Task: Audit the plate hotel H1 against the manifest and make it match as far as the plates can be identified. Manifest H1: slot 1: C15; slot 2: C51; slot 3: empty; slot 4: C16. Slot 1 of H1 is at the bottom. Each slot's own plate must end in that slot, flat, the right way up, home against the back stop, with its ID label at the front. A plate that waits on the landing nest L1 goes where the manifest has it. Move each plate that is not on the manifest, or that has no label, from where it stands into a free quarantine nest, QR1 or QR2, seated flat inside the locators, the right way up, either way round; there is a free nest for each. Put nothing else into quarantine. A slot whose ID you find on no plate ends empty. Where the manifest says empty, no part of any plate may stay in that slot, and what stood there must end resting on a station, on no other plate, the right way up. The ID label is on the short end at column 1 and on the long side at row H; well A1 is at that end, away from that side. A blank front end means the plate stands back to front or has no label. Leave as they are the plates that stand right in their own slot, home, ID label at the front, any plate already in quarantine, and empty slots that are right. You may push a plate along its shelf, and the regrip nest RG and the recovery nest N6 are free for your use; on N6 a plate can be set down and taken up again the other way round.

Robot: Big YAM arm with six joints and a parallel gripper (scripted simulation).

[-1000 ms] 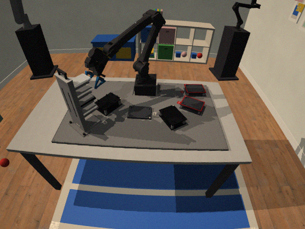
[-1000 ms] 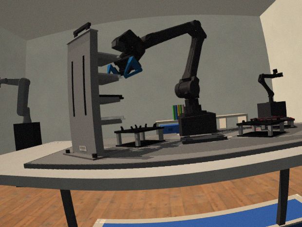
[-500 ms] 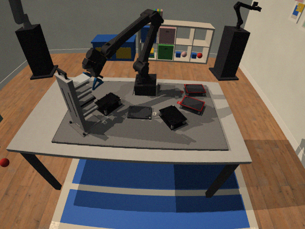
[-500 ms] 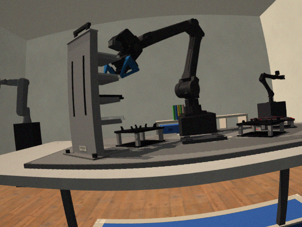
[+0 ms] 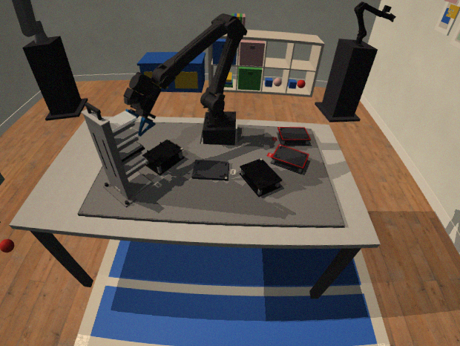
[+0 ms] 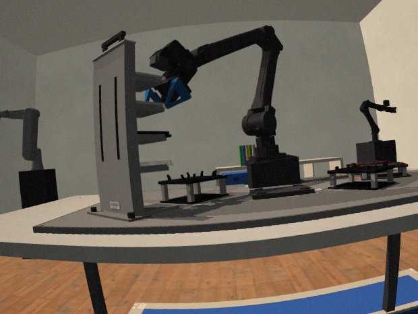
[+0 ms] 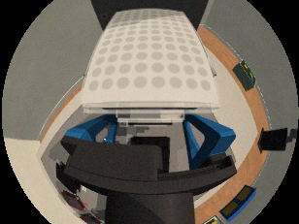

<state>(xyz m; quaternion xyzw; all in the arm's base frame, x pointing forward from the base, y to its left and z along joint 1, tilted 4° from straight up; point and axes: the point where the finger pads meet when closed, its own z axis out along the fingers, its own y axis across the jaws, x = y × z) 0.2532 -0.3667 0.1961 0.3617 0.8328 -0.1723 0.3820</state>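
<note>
The dark plate is 70 mm below my hand, 40 mm to the right of it and 40 mm ahead of it. The rest, counted from my hand: plate hotel H1: 100 mm to the right, 90 mm ahead, 60 mm below.
</note>
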